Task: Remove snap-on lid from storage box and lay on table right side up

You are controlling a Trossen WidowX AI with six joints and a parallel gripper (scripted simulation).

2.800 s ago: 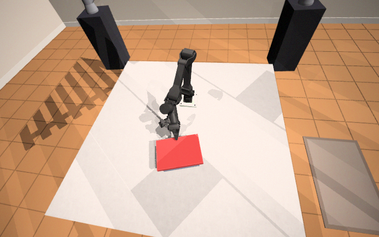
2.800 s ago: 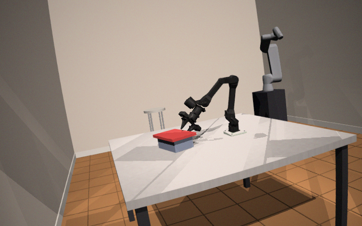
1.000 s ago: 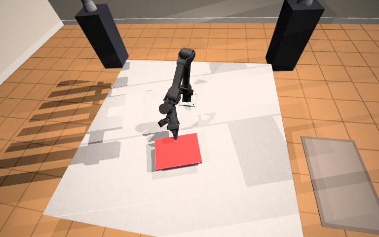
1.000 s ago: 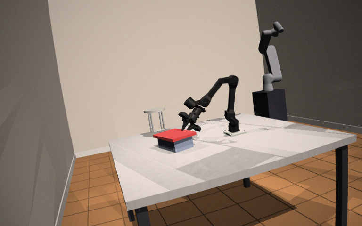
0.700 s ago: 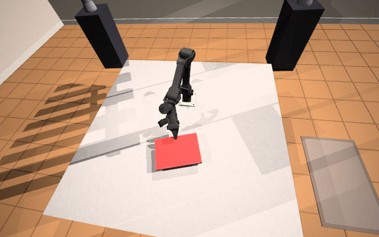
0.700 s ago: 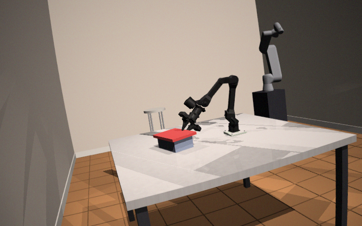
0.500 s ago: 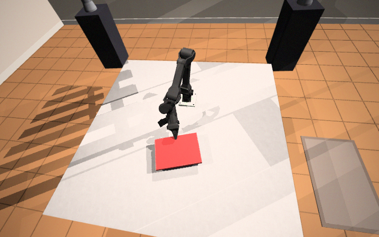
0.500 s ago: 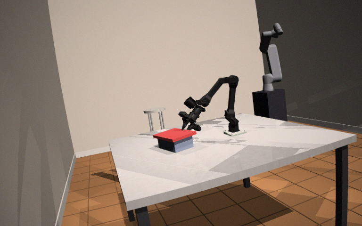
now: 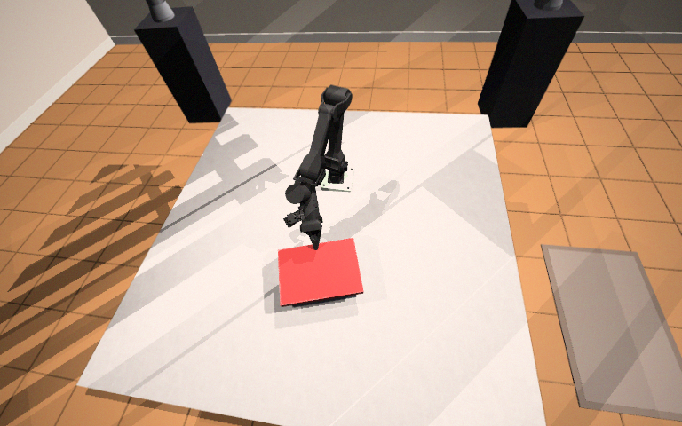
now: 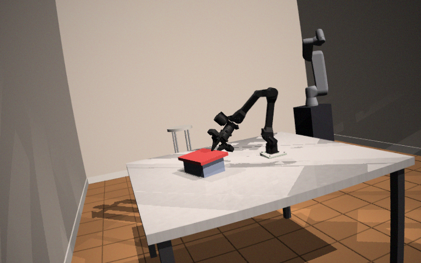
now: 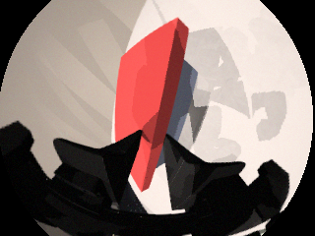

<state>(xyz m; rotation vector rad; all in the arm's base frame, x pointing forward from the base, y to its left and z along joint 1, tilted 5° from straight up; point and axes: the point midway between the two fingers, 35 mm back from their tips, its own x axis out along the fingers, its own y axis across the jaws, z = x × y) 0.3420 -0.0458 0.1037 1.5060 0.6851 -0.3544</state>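
Now: the red lid 70 mm ahead of my gripper tip and 10 mm to the left of it. The rest, counted from my gripper tip: blue-grey storage box: 80 mm ahead, 50 mm below, 10 mm to the left.
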